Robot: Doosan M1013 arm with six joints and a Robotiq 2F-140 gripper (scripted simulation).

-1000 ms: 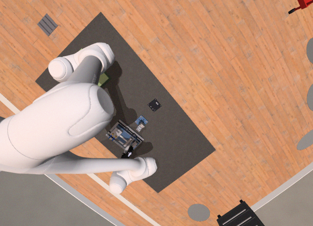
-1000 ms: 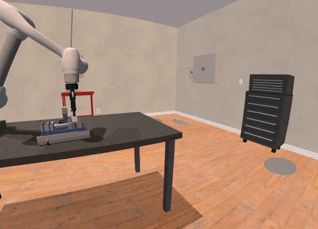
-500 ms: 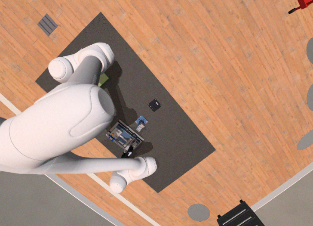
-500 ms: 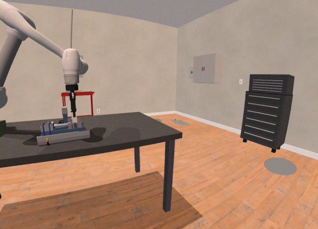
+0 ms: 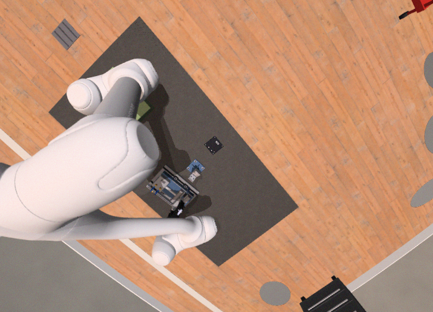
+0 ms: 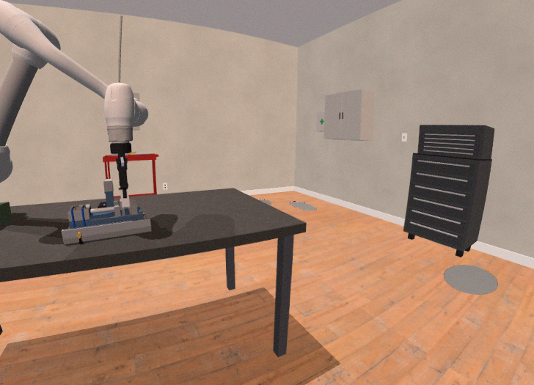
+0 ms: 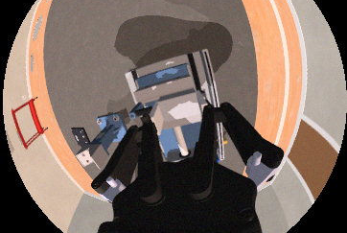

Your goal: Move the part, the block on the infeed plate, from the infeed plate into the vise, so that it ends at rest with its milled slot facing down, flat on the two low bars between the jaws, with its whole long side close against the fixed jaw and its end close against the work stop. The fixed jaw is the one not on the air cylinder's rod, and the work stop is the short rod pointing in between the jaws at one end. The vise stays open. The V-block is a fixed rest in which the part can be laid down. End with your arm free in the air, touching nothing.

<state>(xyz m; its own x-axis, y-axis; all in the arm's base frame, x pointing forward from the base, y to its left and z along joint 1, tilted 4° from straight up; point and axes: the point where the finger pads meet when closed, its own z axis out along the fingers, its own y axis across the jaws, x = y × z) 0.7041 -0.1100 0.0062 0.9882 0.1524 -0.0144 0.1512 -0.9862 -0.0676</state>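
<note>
My hand is 30 mm above the part. Also, from my hand: black infeed plate (140 mm behind, 400 mm to the left, 120 mm below).
</note>
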